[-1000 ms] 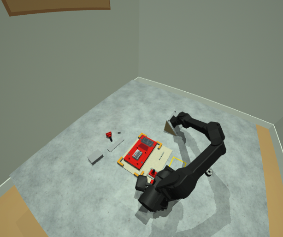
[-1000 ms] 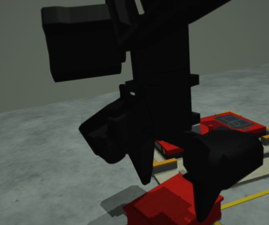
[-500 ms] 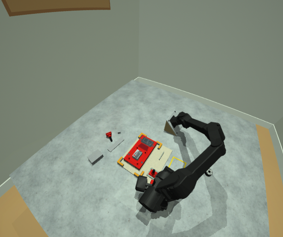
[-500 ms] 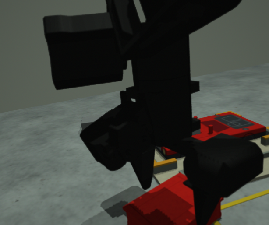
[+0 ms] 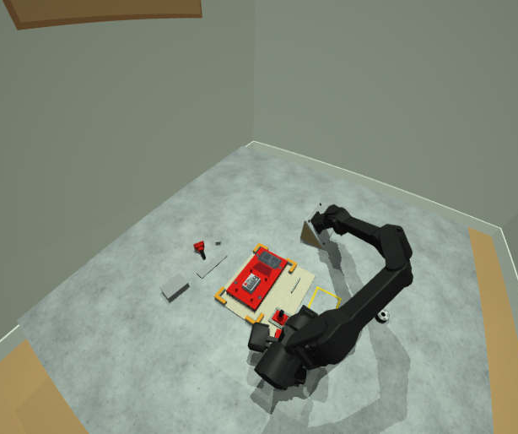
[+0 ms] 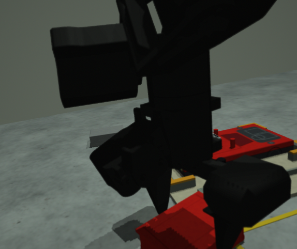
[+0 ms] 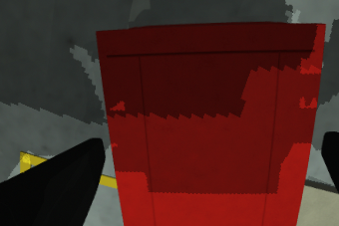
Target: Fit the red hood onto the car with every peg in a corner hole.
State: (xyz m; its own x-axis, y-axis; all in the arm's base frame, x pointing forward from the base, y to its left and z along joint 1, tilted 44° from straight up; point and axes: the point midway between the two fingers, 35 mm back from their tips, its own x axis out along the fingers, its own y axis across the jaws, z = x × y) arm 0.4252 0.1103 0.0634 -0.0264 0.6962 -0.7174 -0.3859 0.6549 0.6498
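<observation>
Right now my gripper tip is 10 cm past the engine block, 18 cm to the left of it and 1 cm below it. From my gripper tip the other things lie so: small wheel 25 cm behind, 20 cm to the left, 1 cm below; grey strip 9 cm behind, 35 cm to the right, 1 cm below; red hood right at my gripper tip.
</observation>
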